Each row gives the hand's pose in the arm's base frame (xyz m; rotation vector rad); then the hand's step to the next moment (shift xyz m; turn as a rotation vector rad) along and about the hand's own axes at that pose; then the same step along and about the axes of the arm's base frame.
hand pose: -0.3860 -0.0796 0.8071 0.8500 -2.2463 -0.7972
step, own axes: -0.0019 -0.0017 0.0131 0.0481 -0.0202 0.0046
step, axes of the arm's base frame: -0.0074 0.0045 -0.0102 -0.0254 -0.0457 -0.0019
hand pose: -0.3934 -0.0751 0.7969 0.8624 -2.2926 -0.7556
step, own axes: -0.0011 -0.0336 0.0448 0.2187 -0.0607 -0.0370
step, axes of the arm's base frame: -0.0162 -0.0070 -0.0532 -0.0890 -0.2057 0.0516
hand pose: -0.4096 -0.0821 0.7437 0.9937 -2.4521 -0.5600
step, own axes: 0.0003 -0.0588 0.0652 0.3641 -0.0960 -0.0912
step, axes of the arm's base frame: -0.0025 -0.0259 -0.0839 -0.1354 -0.3450 0.1129
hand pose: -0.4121 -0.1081 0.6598 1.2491 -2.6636 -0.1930
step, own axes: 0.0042 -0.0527 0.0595 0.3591 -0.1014 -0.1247
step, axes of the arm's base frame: 0.0231 -0.0346 -0.0679 -0.1206 -0.3458 0.1438
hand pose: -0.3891 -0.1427 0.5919 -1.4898 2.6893 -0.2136
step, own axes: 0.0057 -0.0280 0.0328 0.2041 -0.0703 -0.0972
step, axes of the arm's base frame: 0.0244 -0.0225 -0.0281 -0.0610 -0.2007 0.1096
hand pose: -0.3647 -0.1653 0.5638 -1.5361 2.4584 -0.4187
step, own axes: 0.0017 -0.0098 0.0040 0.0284 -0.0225 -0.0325
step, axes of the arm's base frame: 0.0088 -0.0061 -0.0004 -0.0040 -0.0308 0.0375
